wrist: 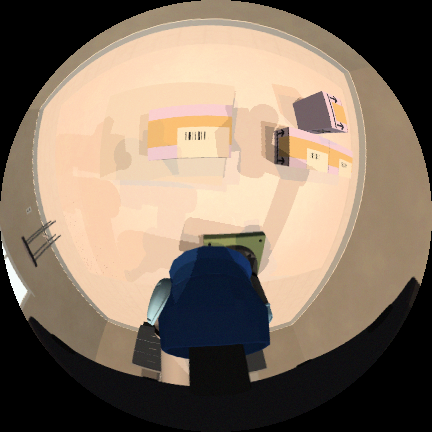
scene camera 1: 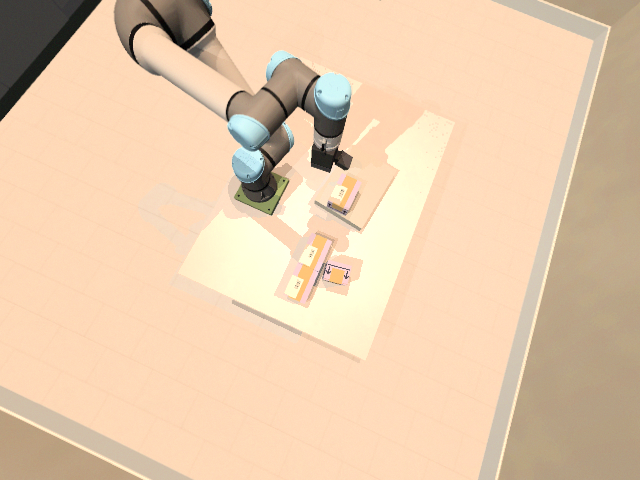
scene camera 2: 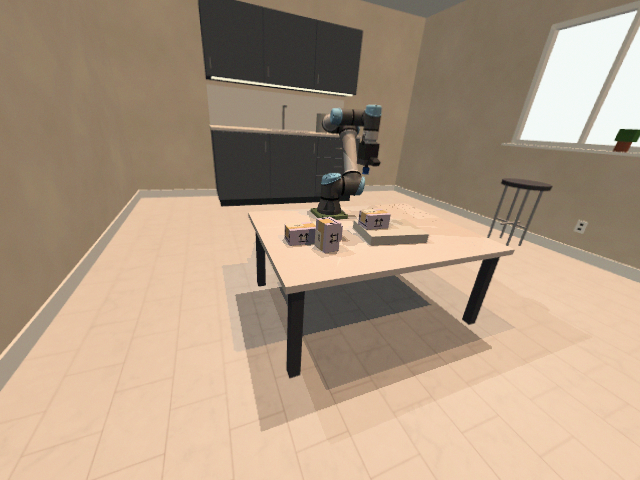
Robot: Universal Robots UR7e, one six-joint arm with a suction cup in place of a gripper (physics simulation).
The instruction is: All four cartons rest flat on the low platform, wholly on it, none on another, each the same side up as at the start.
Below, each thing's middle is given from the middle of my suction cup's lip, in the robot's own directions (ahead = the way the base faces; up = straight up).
Right now the low platform (scene camera 1: 375,175) is 290 mm below my suction cup, 140 mm ahead of it and 100 mm to the left of it.
